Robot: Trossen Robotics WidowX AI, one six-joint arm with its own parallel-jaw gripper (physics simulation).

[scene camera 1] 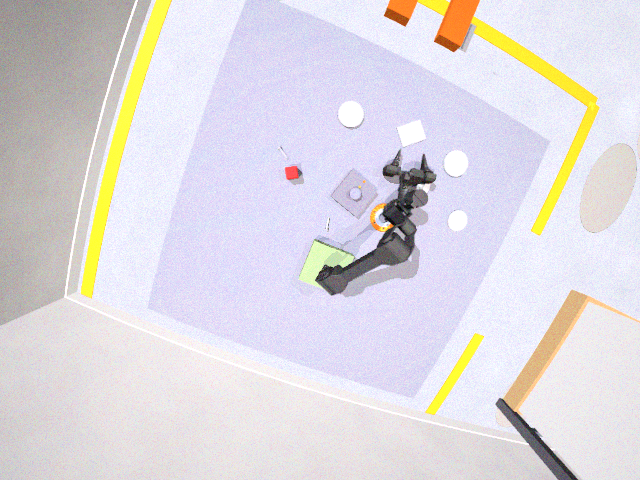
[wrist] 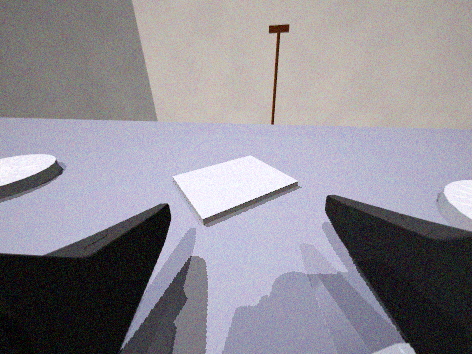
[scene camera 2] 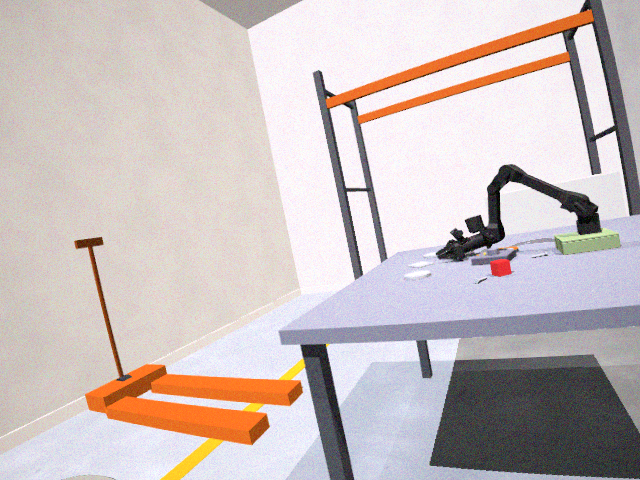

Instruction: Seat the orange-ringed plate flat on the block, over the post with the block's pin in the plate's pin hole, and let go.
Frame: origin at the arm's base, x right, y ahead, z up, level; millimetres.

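Seen in the pictures: gripper, fingertip midpoint: point(scene camera 1: 412, 151) point(wrist: 248, 206) point(scene camera 2: 436, 255); arm's base at its link origin: point(scene camera 1: 327, 275) point(scene camera 2: 590, 232).
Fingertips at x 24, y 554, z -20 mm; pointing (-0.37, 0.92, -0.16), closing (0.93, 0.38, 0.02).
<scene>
Pixels of each thing's top centre, then the offset from my fingertips to it. "*": a spot on its surface instead.
- orange-ringed plate at its top centre: point(scene camera 1: 384, 217) point(scene camera 2: 503, 249) dy -257, dx +49, dz -16 mm
- grey square block at its top centre: point(scene camera 1: 355, 193) point(scene camera 2: 492, 248) dy -242, dx -100, dz +16 mm
- round post at a spot on its surface: point(scene camera 1: 355, 193) * dy -241, dx -99, dz +17 mm
- white square tile at its top centre: point(wrist: 233, 178) point(scene camera 1: 411, 133) point(scene camera 2: 420, 263) dy +63, dx -34, dz -21 mm
- red cube at its top centre: point(scene camera 2: 499, 261) point(scene camera 1: 291, 172) dy -298, dx -333, dz +13 mm
The orange-ringed plate point(scene camera 1: 374, 219) point(scene camera 2: 509, 248) lies on the table beside the block, partly hidden under the arm in scene camera 1. The grey square block point(scene camera 1: 342, 195) point(scene camera 2: 483, 260) has a round post point(scene camera 1: 355, 193) standing at its middle and small orange marks near one corner; which of these is the pin I cannot tell. My gripper point(scene camera 1: 411, 153) point(scene camera 2: 447, 255) point(wrist: 248, 206) is open and empty, low over the table, beyond the plate and block from the arm's base. Its fingers point toward a white square tile. The plate's pin hole cannot be made out.
The white square tile point(scene camera 1: 411, 133) point(scene camera 2: 421, 264) point(wrist: 235, 190) lies ahead of the fingertips. White discs point(scene camera 1: 351, 114) point(scene camera 1: 455, 163) point(scene camera 1: 457, 220) lie around. A red cube point(scene camera 1: 291, 172) point(scene camera 2: 500, 267) and thin rods point(scene camera 1: 282, 151) point(scene camera 1: 327, 224) lie near the block. The arm stands on a green base point(scene camera 1: 311, 260) point(scene camera 2: 584, 243).
</scene>
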